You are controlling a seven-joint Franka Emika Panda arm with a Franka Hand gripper.
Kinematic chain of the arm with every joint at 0, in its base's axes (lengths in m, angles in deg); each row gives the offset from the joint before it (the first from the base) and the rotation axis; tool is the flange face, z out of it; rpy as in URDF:
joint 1: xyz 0 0 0.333 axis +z
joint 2: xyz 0 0 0 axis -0.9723 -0.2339 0
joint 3: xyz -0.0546 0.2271 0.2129 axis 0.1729 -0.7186 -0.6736
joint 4: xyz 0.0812 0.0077 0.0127 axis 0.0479 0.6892 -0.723
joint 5: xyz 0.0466 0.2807 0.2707 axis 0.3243 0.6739 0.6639
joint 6: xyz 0 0 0 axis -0.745 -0.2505 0.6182
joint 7: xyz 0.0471 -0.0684 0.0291 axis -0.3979 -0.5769 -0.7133
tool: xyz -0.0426 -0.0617 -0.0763 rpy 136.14 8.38 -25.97
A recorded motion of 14 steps. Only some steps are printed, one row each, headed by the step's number.
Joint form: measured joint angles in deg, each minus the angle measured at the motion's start. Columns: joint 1, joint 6, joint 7, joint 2, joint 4, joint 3, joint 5.
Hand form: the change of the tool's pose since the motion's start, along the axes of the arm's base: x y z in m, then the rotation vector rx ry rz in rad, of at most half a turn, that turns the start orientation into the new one. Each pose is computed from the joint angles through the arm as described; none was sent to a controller.
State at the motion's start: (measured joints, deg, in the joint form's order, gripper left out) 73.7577 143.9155 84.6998 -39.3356 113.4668 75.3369 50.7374
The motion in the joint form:
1: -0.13 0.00 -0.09 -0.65 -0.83 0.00 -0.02
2: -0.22 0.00 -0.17 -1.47 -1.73 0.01 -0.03
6: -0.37 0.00 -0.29 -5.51 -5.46 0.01 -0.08
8: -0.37 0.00 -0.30 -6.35 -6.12 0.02 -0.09
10: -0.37 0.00 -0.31 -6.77 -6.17 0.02 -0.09
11: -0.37 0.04 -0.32 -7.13 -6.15 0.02 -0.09
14: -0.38 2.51 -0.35 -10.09 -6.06 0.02 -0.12
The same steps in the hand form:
1: 0.0047 -0.0010 0.0009 0.0002 -0.0032 -0.0004
2: 0.0097 -0.0018 0.0009 0.0007 -0.0046 -0.0005
6: 0.0307 -0.0032 -0.0053 0.0033 0.0007 -0.0002
8: 0.0344 -0.0033 -0.0076 0.0038 0.0038 0.0000
10: 0.0347 -0.0033 -0.0109 0.0042 0.0102 0.0001
11: 0.0347 -0.0033 -0.0141 0.0045 0.0162 0.0003
14: 0.0381 -0.0035 -0.0366 0.0058 0.0262 0.0002

